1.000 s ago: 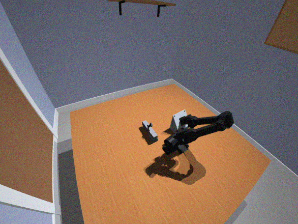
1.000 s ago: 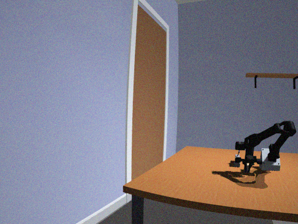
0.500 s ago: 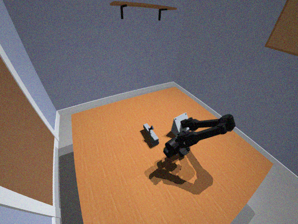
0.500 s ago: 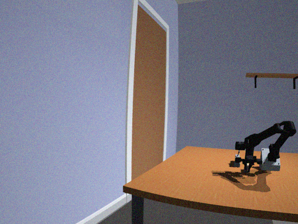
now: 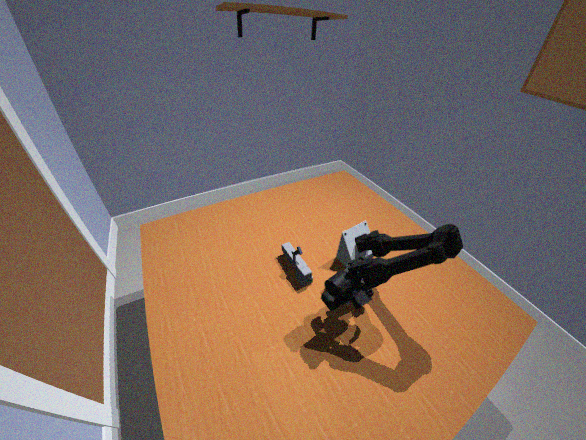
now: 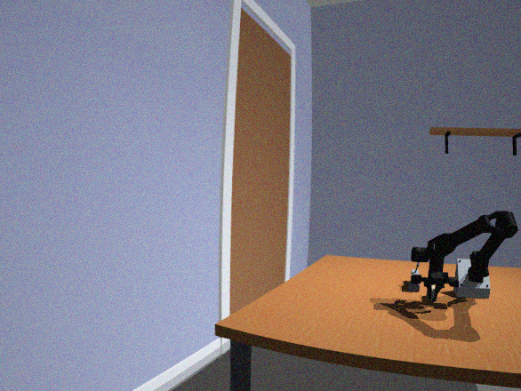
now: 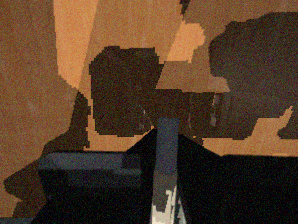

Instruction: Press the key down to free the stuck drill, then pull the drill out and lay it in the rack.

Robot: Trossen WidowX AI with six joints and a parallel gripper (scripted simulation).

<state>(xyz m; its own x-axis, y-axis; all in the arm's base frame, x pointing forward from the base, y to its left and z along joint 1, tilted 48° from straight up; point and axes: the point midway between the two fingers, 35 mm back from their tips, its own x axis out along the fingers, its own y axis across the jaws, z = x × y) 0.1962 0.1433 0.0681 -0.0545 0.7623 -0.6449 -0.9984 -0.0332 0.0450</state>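
The drill is 40 mm to the right of my gripper tip and 40 mm above it. The rest, counted from my gripper tip: dark key 60 mm ahead, 230 mm to the right, 80 mm above; grey holder block 70 mm ahead, 220 mm to the right, 30 mm above; grey rack 60 mm to the right, 10 mm above.
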